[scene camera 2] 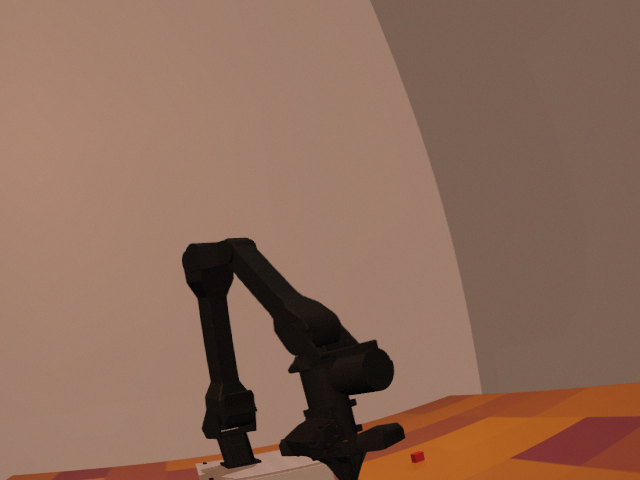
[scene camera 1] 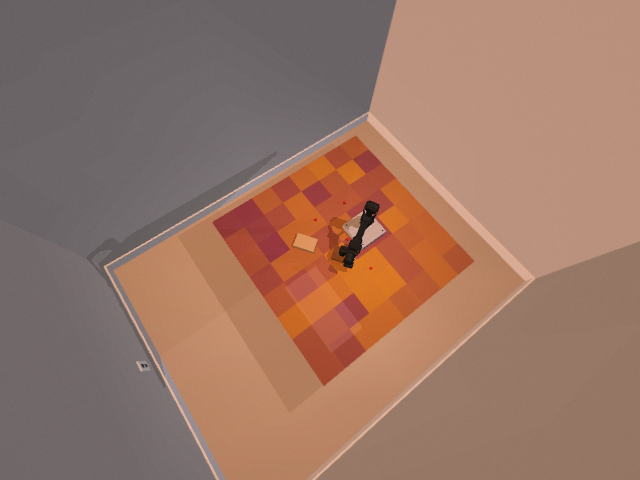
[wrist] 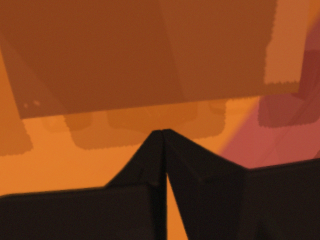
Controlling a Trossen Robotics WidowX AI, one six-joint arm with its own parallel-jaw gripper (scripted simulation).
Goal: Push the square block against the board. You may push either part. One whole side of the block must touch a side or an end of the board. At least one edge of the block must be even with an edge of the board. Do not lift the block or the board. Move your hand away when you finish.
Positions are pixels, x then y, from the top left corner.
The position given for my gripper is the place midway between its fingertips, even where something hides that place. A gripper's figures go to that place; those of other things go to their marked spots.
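My gripper (wrist: 161, 138), 0.11 m from the lens. Square block (wrist: 64, 64), 0.08 m from the lens.
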